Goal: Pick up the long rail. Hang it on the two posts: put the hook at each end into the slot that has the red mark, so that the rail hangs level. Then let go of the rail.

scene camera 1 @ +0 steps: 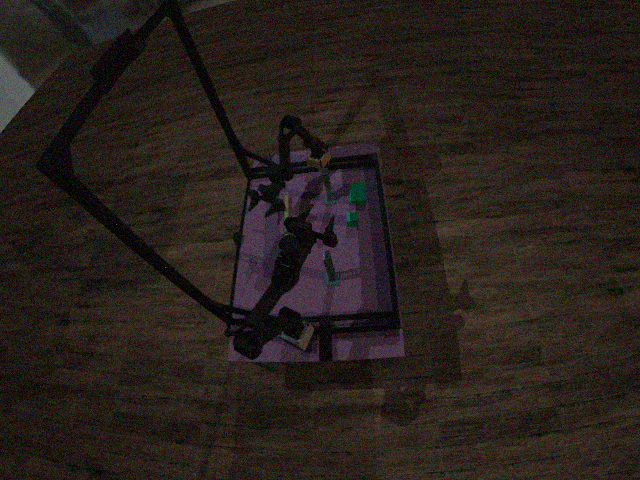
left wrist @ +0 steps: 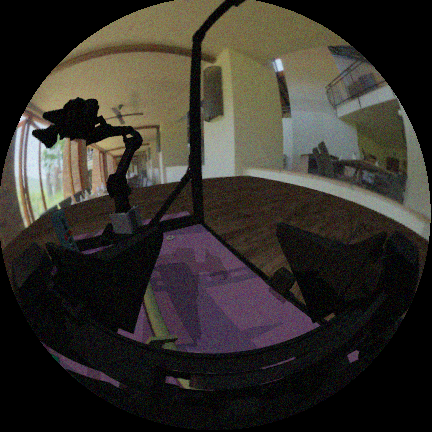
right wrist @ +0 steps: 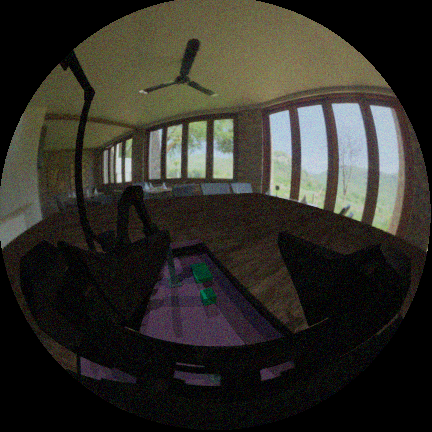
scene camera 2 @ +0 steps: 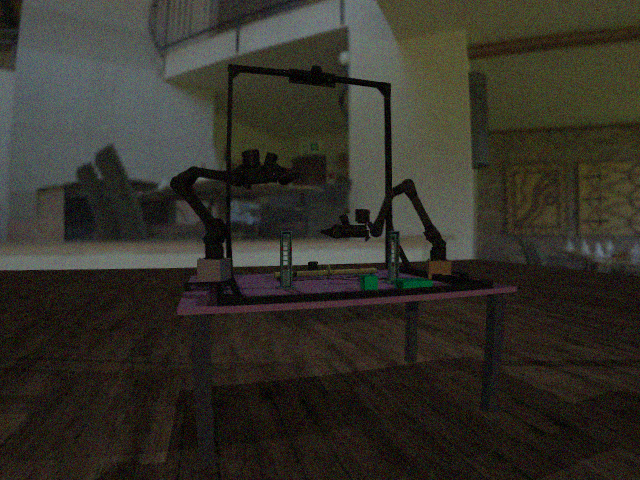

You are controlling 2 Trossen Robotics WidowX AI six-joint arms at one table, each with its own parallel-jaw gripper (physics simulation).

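Places are measured from the left arm's base along level axes (x up, y back, z right), in metres.
Pixels of known places: left gripper, fingertip midpoint: (scene camera 1: 256, 214) (left wrist: 220, 230) (scene camera 2: 322, 231); right gripper, fingertip midpoint: (scene camera 1: 321, 212) (right wrist: 225, 236) (scene camera 2: 299, 172); left arm's base at its link origin: (scene camera 1: 317, 154) (scene camera 2: 438, 260); right arm's base at its link origin: (scene camera 1: 294, 329) (left wrist: 123, 209) (scene camera 2: 214, 258).
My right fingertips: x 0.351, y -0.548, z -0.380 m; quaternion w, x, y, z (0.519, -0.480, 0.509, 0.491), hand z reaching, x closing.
Observation:
For each thing: its middle in the pictures, then the offset to it from my right fingertips. Level surfaces: height alone.
- long yellow rail at the middle of its body: (left wrist: 163, 342) (scene camera 2: 327, 272) (scene camera 1: 287, 234) dx -0.405, dy +0.054, dz +0.292 m
- larger green block at the middle of its body: (scene camera 2: 413, 283) (scene camera 1: 357, 193) (right wrist: 200, 271) dx -0.418, dy +0.421, dz +0.082 m
- smaller green block at the middle of its body: (scene camera 2: 368, 282) (right wrist: 207, 296) (scene camera 1: 352, 219) dx -0.408, dy +0.255, dz +0.035 m
- purple table at its surface level: dx -0.433 m
The long yellow rail (scene camera 1: 286, 205) (scene camera 2: 346, 271) (left wrist: 157, 315) lies low at the table; arms hide part of it in scene camera 1. Two green-grey slotted posts stand upright: one post (scene camera 1: 329, 188) (scene camera 2: 393, 255) (right wrist: 172, 267) near the green blocks, the other post (scene camera 1: 329, 267) (scene camera 2: 285, 258) (left wrist: 65, 230) apart from it. Faint red marks show on them. My left gripper (scene camera 1: 262, 210) (scene camera 2: 323, 231) (left wrist: 220, 230) is open and empty, above the rail and off to its side. My right gripper (scene camera 1: 318, 215) (scene camera 2: 292, 176) (right wrist: 225, 236) is open and empty, high above the table.
A larger green block (scene camera 1: 357, 192) (scene camera 2: 413, 283) (right wrist: 202, 272) and a smaller green block (scene camera 1: 352, 219) (scene camera 2: 369, 282) (right wrist: 208, 296) lie near one post. A black frame (scene camera 2: 387, 155) (left wrist: 196, 125) rises over the purple table (scene camera 1: 310, 304), with dark rails along its edges.

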